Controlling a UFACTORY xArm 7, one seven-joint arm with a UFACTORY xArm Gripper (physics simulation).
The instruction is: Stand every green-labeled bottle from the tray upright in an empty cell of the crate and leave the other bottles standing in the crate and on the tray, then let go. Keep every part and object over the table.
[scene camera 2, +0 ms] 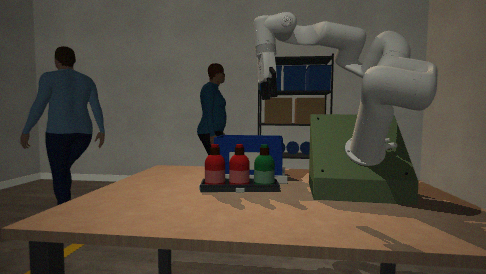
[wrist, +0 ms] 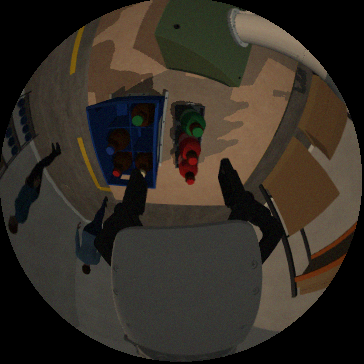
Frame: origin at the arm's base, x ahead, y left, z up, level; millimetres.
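Where they show: gripper, fingertip midpoint: (scene camera 2: 269,98) (wrist: 180,171); arm's base, origin of the base link: (scene camera 2: 364,151).
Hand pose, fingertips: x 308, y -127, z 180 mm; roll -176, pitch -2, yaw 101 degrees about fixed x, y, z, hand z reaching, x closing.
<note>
Things, the pixels of their top centre, and the offset from my fingertips. "pt": a spot on its surface instead. Level surfaces: height alone.
- green bottle, middle of its top: (wrist: 197,132) (scene camera 2: 264,144) 53 mm left, 19 mm ahead, 168 mm down
- black tray, surface spot: (scene camera 2: 209,188) pt 108 mm left, 211 mm ahead, 316 mm down
- nearer red bottle, surface spot: (wrist: 188,169) pt 52 mm left, 176 mm ahead, 208 mm down
- middle red bottle, surface spot: (wrist: 190,148) pt 49 mm left, 89 mm ahead, 207 mm down
- blue crate, middle of its top: (wrist: 121,152) (scene camera 2: 249,136) 144 mm right, 69 mm ahead, 153 mm down
- green cap, middle of its top: (wrist: 136,120) 92 mm right, 12 mm back, 165 mm down
- blue cap, surface spot: (wrist: 110,150) pt 185 mm right, 65 mm ahead, 165 mm down
- red cap, surface spot: (wrist: 116,173) pt 195 mm right, 155 mm ahead, 166 mm down
- table, its level: 328 mm down
A green bottle (scene camera 2: 264,170) (wrist: 192,121) with a green label stands at one end of the black tray (scene camera 2: 209,188). Two red bottles (scene camera 2: 215,170) (scene camera 2: 239,170) stand beside it; in the wrist view they are the nearer red bottle (wrist: 188,169) and the middle red bottle (wrist: 190,148). The blue crate (scene camera 2: 247,140) (wrist: 96,129) holds brown bottles with a green cap (wrist: 137,120), a blue cap (wrist: 110,150), a red cap (wrist: 116,173) and a pale cap. Its far-left and middle-right cells look empty in the wrist view. My gripper (scene camera 2: 269,96) (wrist: 180,171) is open and empty, high above the table.
The green sloped base (scene camera 2: 350,150) (wrist: 200,40) carries the arm, right of the tray in the scene view. The crate is behind the tray there, with a narrow gap between them in the wrist view. Two people and a shelf rack (scene camera 2: 332,90) are beyond the table (scene camera 2: 150,210).
</note>
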